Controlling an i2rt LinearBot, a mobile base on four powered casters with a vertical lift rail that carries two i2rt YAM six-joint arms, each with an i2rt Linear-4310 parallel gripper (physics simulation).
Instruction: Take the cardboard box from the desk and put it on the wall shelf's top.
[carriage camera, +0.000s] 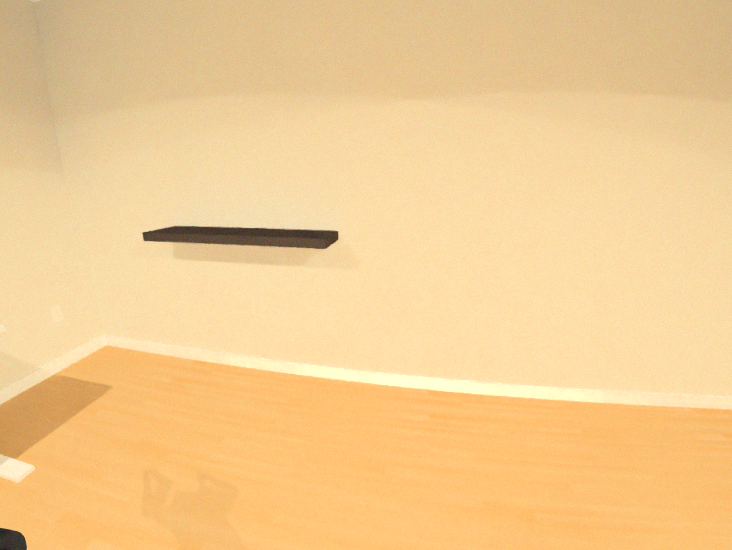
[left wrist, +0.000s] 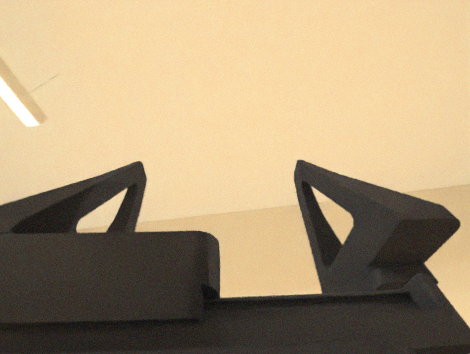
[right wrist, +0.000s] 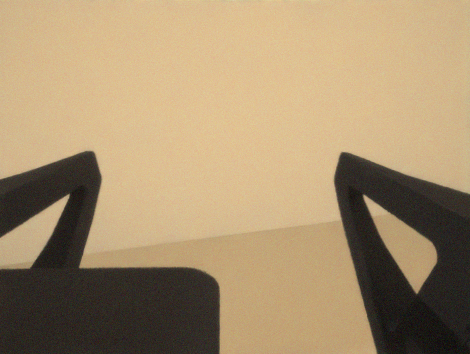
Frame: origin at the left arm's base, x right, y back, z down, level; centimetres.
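Seen in the pictures: left gripper, fingertip midpoint: (left wrist: 220, 169); right gripper, fingertip midpoint: (right wrist: 219, 165).
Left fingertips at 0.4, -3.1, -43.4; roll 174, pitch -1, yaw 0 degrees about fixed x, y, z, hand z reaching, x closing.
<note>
A point is followed by its place in that frame, as x, y, z.
The wall shelf (carriage camera: 236, 237) {-36.8, -140.9, -13.1}, a dark brown board, is fixed to the wall left of the middle in the carriage camera view; its top surface shows as a thin bare strip. The cardboard box does not show in these views. At the far left edge of the carriage camera view, a white foot (carriage camera: 16, 468) like a desk leg's end shows; the desk top does not show. My left gripper (left wrist: 220, 169) {0.4, -3.1, -43.4} is open and empty, its fingers wide apart against the ceiling. My right gripper (right wrist: 219, 165) {69.6, -2.2, -43.7} is open and empty too, with ceiling and wall behind it.
The long wall (carriage camera: 502, 236) {103.4, -149.1, -15.3} with a white baseboard (carriage camera: 414, 379) {63.0, -152.9, 78.9} runs across the carriage camera view and meets a side wall at the left. A dark shadow lies on the wooden floor (carriage camera: 443, 473) {69.9, -90.9, 85.9} at the left. A ceiling lamp (left wrist: 20, 102) {-82.1, -33.4, -122.0} shows in the left wrist view.
</note>
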